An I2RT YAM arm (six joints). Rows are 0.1 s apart.
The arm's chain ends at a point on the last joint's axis. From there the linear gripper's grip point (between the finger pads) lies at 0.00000 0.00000 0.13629 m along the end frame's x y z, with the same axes.
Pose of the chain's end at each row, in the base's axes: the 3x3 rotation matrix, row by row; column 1 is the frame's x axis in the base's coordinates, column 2 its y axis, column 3 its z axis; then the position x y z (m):
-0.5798 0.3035 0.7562; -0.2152 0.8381 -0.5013; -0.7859 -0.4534 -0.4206; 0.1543 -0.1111 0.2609
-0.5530 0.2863 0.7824; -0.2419 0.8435 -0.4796; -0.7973 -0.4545 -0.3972; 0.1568 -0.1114 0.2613
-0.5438 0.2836 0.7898; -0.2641 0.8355 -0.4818; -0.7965 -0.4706 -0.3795; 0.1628 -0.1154 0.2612
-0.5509 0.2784 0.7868; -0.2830 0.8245 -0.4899; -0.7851 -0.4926 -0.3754; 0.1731 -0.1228 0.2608
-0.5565 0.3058 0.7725; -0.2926 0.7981 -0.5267; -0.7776 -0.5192 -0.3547; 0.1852 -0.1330 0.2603
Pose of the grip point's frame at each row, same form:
-0.5798 0.3035 0.7562; -0.2152 0.8381 -0.5013; -0.7859 -0.4534 -0.4206; 0.2574 -0.1794 0.2036
-0.5530 0.2863 0.7824; -0.2419 0.8435 -0.4796; -0.7973 -0.4545 -0.3972; 0.2634 -0.1768 0.2072
-0.5438 0.2836 0.7898; -0.2641 0.8355 -0.4818; -0.7965 -0.4706 -0.3795; 0.2704 -0.1811 0.2095
-0.5509 0.2784 0.7868; -0.2830 0.8245 -0.4899; -0.7851 -0.4926 -0.3754; 0.2803 -0.1896 0.2096
-0.5565 0.3058 0.7725; -0.2926 0.7981 -0.5267; -0.7776 -0.5192 -0.3547; 0.2905 -0.2048 0.2120

